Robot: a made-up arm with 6 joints. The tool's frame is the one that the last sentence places.
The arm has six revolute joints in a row. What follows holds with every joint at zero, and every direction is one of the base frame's. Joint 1 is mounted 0.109 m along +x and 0.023 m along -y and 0.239 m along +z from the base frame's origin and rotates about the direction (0.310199, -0.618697, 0.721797), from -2.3 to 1.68 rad. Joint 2 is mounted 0.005 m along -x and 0.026 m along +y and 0.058 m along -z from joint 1 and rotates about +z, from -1.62 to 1.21 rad. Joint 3 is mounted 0.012 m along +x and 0.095 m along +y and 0.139 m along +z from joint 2 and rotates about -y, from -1.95 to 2.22 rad. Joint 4 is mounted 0.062 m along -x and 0.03 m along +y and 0.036 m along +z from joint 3 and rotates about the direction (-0.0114, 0.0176, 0.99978), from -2.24 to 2.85 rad. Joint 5 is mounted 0.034 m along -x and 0.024 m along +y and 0.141 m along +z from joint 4 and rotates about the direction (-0.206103, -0.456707, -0.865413), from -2.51 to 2.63 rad. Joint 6 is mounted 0.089 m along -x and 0.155 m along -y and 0.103 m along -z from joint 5 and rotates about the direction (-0.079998, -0.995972, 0.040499), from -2.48 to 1.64 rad. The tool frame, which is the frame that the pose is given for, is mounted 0.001 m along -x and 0.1 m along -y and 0.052 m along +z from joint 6; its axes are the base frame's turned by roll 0.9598, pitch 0.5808 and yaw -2.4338 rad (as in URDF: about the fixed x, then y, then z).
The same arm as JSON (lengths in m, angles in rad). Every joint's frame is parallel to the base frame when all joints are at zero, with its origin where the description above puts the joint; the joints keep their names.
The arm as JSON. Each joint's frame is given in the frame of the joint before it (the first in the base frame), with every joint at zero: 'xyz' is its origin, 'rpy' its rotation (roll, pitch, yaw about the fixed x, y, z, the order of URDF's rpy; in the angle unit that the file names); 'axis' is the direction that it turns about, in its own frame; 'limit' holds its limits. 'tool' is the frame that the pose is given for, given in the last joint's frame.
{
  "units": {
    "length": "m",
    "angle": "rad"
  },
  "joints": [
    {
      "name": "joint 1",
      "type": "revolute",
      "origin": {
        "xyz": [
          0.109,
          -0.023,
          0.239
        ],
        "rpy": [
          0.0,
          0.0,
          0.0
        ]
      },
      "axis": [
        0.310199,
        -0.618697,
        0.721797
      ],
      "limit": {
        "lower": -2.3,
        "upper": 1.68
      }
    },
    {
      "name": "joint 2",
      "type": "revolute",
      "origin": {
        "xyz": [
          -0.005,
          0.026,
          -0.058
        ],
        "rpy": [
          0.0,
          0.0,
          0.0
        ]
      },
      "axis": [
        0.0,
        0.0,
        1.0
      ],
      "limit": {
        "lower": -1.62,
        "upper": 1.21
      }
    },
    {
      "name": "joint 3",
      "type": "revolute",
      "origin": {
        "xyz": [
          0.012,
          0.095,
          0.139
        ],
        "rpy": [
          0.0,
          0.0,
          0.0
        ]
      },
      "axis": [
        0.0,
        -1.0,
        0.0
      ],
      "limit": {
        "lower": -1.95,
        "upper": 2.22
      }
    },
    {
      "name": "joint 4",
      "type": "revolute",
      "origin": {
        "xyz": [
          -0.062,
          0.03,
          0.036
        ],
        "rpy": [
          0.0,
          0.0,
          0.0
        ]
      },
      "axis": [
        -0.0114,
        0.0176,
        0.99978
      ],
      "limit": {
        "lower": -2.24,
        "upper": 2.85
      }
    },
    {
      "name": "joint 5",
      "type": "revolute",
      "origin": {
        "xyz": [
          -0.034,
          0.024,
          0.141
        ],
        "rpy": [
          0.0,
          0.0,
          0.0
        ]
      },
      "axis": [
        -0.206103,
        -0.456707,
        -0.865413
      ],
      "limit": {
        "lower": -2.51,
        "upper": 2.63
      }
    },
    {
      "name": "joint 6",
      "type": "revolute",
      "origin": {
        "xyz": [
          -0.089,
          -0.155,
          -0.103
        ],
        "rpy": [
          0.0,
          0.0,
          0.0
        ]
      },
      "axis": [
        -0.079998,
        -0.995972,
        0.040499
      ],
      "limit": {
        "lower": -2.48,
        "upper": 1.64
      }
    }
  ],
  "tool": {
    "origin": {
      "xyz": [
        -0.001,
        -0.1,
        0.052
      ],
      "rpy": [
        0.9598,
        0.5808,
        -2.4338
      ]
    }
  }
}

